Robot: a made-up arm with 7 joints.
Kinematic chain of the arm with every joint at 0, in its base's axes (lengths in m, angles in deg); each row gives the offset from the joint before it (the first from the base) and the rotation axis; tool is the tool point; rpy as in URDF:
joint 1: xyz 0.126 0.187 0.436 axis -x
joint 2: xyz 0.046 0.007 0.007 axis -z
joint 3: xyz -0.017 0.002 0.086 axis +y
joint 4: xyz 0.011 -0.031 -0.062 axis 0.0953 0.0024 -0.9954
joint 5: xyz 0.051 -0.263 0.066 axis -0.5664 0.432 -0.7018
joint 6: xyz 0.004 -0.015 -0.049 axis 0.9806 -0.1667 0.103
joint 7: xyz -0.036 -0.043 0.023 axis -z
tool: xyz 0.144 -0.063 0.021 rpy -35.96 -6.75 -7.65
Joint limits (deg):
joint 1: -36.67..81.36
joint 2: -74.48..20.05
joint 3: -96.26..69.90
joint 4: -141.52..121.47
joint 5: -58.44..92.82
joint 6: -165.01..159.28
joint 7: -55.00..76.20
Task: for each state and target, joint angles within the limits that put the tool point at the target. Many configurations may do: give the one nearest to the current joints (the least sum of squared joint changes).
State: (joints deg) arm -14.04 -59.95 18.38 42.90 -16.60 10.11 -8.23
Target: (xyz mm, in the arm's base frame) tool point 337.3 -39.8 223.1
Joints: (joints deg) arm -36.67 -62.30 -25.43 74.21 -17.56 11.64 -25.11
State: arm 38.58 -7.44 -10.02 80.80 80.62 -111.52 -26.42
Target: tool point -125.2 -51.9 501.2
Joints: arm 40.57 -10.76 -20.68 82.48 76.95 -110.81 -26.84
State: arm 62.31 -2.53 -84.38 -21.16 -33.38 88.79 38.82
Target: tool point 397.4 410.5 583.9
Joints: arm 67.79 -9.12 -71.79 -24.49 -43.47 100.50 44.44
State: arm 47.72 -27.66 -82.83 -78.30 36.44 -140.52 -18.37
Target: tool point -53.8 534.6 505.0
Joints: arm 53.87 -57.74 -96.26 -115.68 38.61 -133.14 -12.99
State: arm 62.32 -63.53 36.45 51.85 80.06 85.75 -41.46
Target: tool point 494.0 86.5 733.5
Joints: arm 40.19 -70.82 25.72 34.48 71.39 84.47 -38.70
